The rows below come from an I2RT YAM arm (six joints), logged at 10 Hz.
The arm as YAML. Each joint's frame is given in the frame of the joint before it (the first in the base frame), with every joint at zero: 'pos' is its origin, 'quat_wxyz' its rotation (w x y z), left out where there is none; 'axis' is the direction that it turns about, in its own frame. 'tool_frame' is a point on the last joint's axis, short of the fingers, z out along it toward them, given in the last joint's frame.
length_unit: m
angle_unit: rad
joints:
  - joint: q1
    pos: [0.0, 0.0, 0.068]
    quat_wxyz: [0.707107, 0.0, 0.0, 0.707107]
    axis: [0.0, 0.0, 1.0]
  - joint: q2
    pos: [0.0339, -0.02, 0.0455]
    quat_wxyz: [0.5, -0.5, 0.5, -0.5]
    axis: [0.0, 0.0, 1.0]
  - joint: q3
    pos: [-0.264, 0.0, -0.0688]
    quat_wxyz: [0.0, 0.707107, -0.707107, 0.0]
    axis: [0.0, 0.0, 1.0]
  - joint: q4
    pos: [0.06, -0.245, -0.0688]
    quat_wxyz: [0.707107, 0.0, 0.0, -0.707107]
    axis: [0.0, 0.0, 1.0]
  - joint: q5
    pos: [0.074, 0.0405, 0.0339]
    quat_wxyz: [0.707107, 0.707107, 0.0, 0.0]
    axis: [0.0, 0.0, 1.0]
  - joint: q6
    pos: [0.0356, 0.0, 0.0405]
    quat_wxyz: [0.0, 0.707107, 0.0, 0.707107]
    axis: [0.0, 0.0, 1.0]
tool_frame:
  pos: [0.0, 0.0, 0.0]
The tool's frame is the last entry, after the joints.
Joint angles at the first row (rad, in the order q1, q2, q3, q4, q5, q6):
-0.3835 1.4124 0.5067 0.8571 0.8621 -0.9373
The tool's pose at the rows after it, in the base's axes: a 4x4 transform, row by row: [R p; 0 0 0 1], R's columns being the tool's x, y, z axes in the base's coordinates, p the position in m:
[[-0.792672, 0.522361, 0.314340, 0.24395], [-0.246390, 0.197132, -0.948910, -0.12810], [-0.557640, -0.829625, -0.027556, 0.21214], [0, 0, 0, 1]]
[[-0.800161, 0.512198, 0.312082, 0.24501], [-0.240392, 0.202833, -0.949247, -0.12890], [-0.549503, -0.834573, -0.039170, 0.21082], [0, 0, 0, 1]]
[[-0.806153, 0.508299, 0.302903, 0.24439], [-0.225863, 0.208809, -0.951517, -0.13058], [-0.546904, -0.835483, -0.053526, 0.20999], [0, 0, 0, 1]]
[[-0.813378, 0.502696, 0.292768, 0.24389], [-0.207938, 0.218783, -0.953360, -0.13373], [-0.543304, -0.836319, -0.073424, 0.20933], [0, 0, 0, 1]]
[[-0.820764, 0.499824, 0.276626, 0.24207], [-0.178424, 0.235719, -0.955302, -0.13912], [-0.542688, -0.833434, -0.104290, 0.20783], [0, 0, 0, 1]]
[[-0.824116, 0.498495, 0.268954, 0.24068], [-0.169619, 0.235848, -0.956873, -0.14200], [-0.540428, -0.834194, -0.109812, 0.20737], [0, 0, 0, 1]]
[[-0.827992, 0.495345, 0.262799, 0.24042], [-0.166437, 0.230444, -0.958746, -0.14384], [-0.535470, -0.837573, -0.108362, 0.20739], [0, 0, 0, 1]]
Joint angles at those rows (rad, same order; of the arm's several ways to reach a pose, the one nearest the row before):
-0.3850 1.4219 0.5032 0.8762 0.8655 -0.9466
-0.3862 1.4266 0.5092 0.8569 0.8661 -0.9424
-0.3925 1.4239 0.5138 0.8272 0.8684 -0.9278
-0.4039 1.4217 0.5236 0.7846 0.8657 -0.9081
-0.4250 1.4182 0.5358 0.7224 0.8575 -0.8721
-0.4369 1.4184 0.5373 0.7133 0.8529 -0.8691
-0.4433 1.4220 0.5393 0.7171 0.8532 -0.8768

